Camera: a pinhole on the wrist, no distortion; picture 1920 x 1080 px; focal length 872.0 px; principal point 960.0 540.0 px. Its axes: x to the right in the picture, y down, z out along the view. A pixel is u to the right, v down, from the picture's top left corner.
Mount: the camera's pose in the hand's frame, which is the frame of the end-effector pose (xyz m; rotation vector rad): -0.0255 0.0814 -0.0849 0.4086 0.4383 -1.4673
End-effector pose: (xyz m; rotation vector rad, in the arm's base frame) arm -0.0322 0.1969 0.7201 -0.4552 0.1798 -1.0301
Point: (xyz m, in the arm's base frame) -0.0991 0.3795 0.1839
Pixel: behind the camera
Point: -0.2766 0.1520 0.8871
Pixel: 1651 331
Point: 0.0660 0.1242 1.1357
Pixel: 882 791
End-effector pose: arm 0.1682 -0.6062 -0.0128 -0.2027 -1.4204 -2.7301
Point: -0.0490 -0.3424 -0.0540
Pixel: 1252 1041
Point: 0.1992 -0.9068 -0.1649
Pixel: behind the camera
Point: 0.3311 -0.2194 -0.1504
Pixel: 1237 224
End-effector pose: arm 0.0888 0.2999 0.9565 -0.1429 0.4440 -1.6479
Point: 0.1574 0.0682 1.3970
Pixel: 745 783
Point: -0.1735 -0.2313 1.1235
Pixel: outside the picture
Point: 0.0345 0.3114 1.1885
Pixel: 1065 462
